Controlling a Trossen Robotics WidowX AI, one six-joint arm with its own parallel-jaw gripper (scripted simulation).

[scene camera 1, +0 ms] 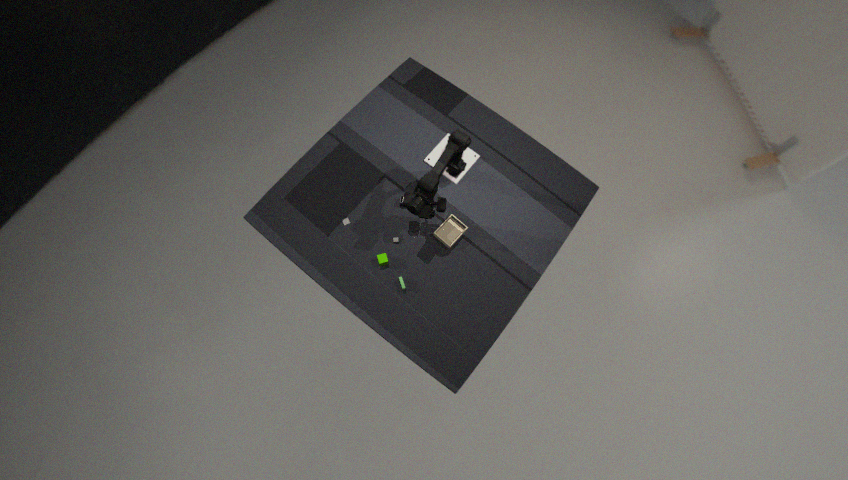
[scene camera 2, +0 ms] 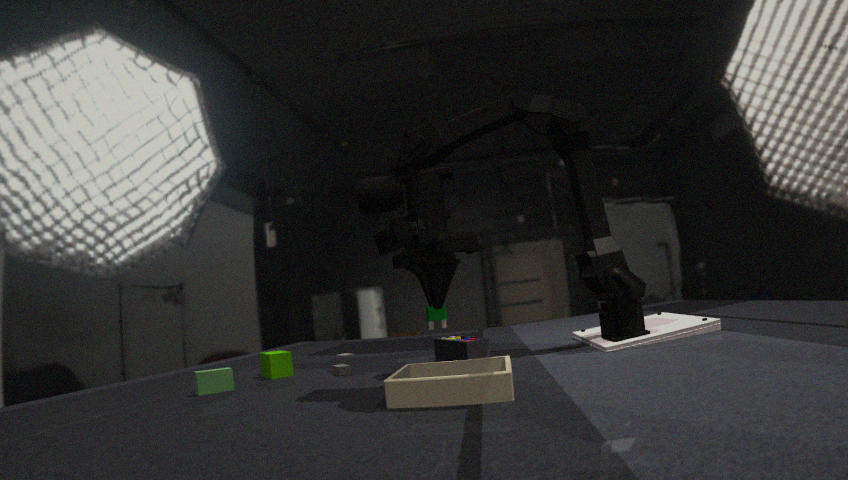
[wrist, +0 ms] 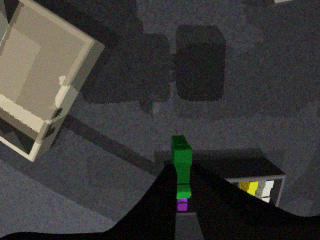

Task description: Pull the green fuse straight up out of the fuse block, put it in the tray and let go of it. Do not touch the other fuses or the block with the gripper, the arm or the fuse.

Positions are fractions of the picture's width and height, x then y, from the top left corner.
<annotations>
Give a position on a green fuse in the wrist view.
At 0.57, 0.64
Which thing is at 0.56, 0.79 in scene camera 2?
A beige tray.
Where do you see a beige tray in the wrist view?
0.17, 0.24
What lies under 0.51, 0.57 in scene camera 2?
The gripper.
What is the gripper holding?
A green fuse.
</annotations>
